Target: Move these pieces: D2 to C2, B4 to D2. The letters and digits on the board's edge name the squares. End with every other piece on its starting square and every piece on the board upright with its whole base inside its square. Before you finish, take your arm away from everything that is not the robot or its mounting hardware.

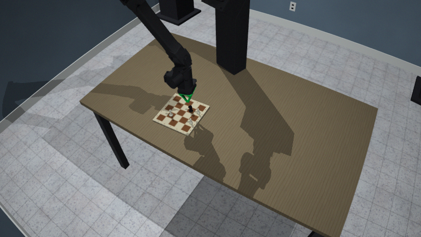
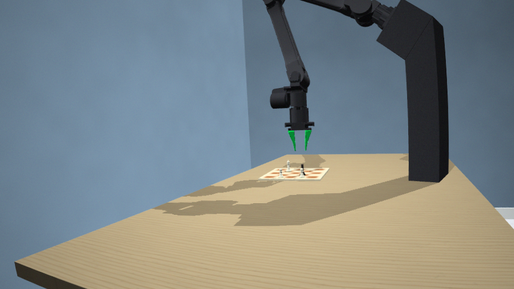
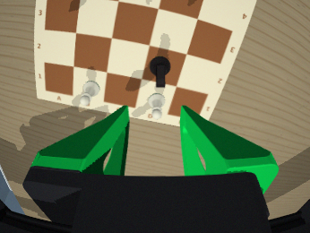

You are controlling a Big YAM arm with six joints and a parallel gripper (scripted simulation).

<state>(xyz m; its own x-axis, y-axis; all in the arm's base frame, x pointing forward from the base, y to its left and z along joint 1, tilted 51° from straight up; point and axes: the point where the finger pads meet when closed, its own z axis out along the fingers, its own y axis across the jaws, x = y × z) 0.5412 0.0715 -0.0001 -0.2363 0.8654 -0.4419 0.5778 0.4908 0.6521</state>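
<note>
Right now my hand is 8 cm above the black piece. From my hand the other things lie so: chessboard 3 cm ahead, 3 cm to the right, 10 cm below; then white pawn 8 cm ahead, 6 cm to the right, 7 cm below.
</note>
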